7 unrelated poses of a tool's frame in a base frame.
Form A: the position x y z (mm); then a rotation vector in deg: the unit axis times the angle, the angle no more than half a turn.
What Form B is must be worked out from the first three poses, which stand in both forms.
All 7 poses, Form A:
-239, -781, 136, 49.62, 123.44, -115.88
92, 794, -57, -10.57, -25.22, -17.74
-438, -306, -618, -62.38, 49.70, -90.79
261, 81, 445, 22.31, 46.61, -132.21
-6, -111, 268, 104.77, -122.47, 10.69
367, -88, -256, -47.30, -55.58, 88.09
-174, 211, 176, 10.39, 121.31, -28.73
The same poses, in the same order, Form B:
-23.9, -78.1, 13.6, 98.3, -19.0, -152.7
9.2, 79.4, -5.7, -15.2, -22.9, -21.2
-43.8, -30.6, -61.8, 4.1, 70.0, -108.7
26.1, 8.1, 44.5, 40.1, -3.4, -138.1
-0.6, -11.1, 26.8, 162.1, -9.0, 97.5
36.7, -8.8, -25.6, 19.7, -63.2, 112.3
-17.4, 21.1, 17.6, 139.6, 49.8, -150.8

